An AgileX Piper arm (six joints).
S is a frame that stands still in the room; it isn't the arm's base.
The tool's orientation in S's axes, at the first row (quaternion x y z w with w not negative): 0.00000 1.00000 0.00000 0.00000
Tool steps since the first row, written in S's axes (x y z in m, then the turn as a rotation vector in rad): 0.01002 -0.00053 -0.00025 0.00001 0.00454 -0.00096; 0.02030 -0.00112 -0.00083 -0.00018 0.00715 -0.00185; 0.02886 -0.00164 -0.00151 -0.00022 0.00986 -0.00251; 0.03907 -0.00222 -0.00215 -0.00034 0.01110 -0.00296
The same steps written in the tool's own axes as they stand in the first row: -0.01002 -0.00053 0.00025 -0.00001 0.00454 0.00096; -0.02030 -0.00112 0.00083 0.00018 0.00715 0.00185; -0.02886 -0.00164 0.00151 0.00022 0.00986 0.00251; -0.03907 -0.00222 0.00215 0.00034 0.01110 0.00296
